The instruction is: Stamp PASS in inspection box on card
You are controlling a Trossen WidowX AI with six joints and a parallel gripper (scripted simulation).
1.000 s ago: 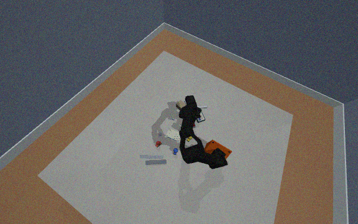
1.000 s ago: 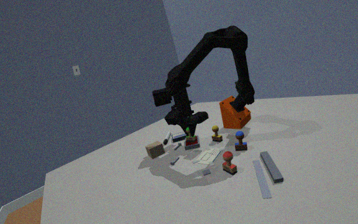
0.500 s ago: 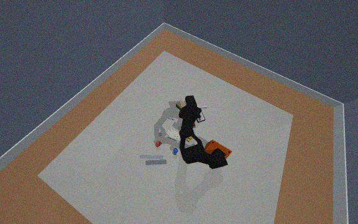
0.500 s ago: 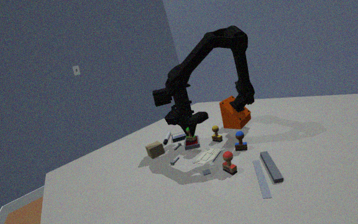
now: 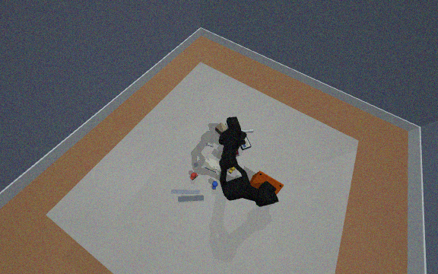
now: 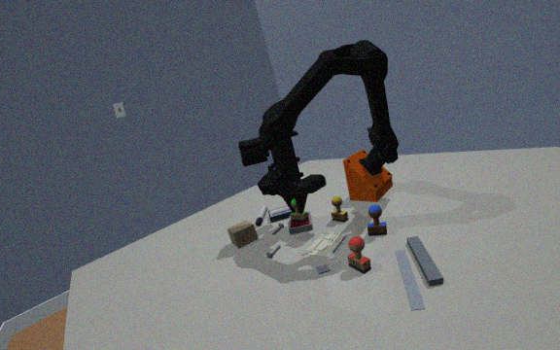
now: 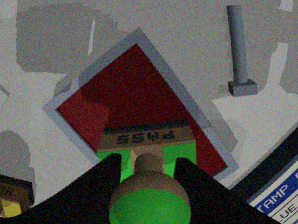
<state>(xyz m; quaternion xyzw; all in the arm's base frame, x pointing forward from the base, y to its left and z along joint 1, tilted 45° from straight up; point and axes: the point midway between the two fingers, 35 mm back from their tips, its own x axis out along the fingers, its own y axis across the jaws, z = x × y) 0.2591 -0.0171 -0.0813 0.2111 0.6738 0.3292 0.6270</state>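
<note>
My gripper tip is now 3 cm above the red ink pad. Round my gripper tip: yellow stamp (6 cm behind, 9 cm to the left, 2 cm below); then green-knobbed PASS stamp (right at my gripper tip); then white card (4 cm ahead, 14 cm to the left, 4 cm below).
</note>
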